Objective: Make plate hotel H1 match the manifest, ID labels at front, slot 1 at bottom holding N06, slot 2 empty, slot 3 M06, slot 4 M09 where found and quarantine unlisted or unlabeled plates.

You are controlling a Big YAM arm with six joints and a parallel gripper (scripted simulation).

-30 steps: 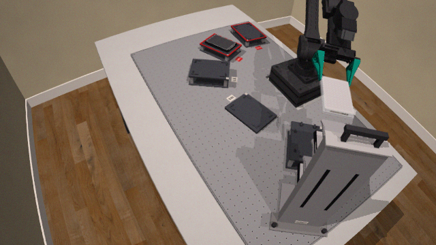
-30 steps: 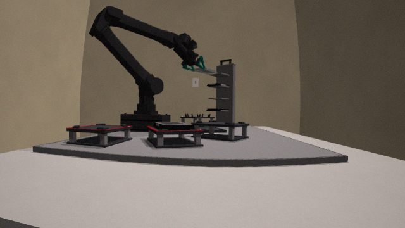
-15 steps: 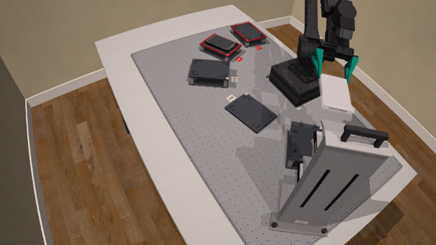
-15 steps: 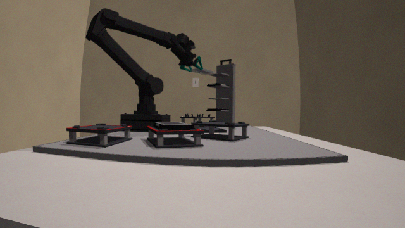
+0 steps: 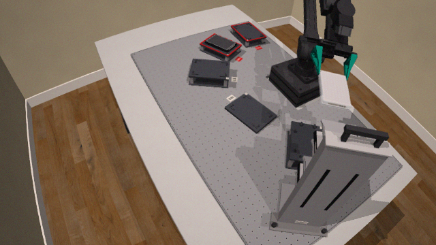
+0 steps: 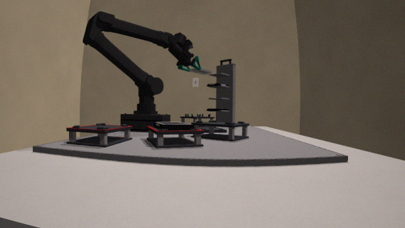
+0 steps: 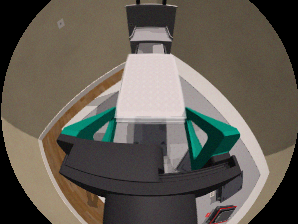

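The white plate is 40 mm ahead of my hand and 40 mm to the left of it. Also, from my hand: H1 deck label: 40 mm ahead, 190 mm to the left, 330 mm below; then plate hotel H1: 200 mm ahead, 230 mm to the left, 130 mm below; then red-rimmed quarantine nest: 200 mm behind, 660 mm to the right, 300 mm below.
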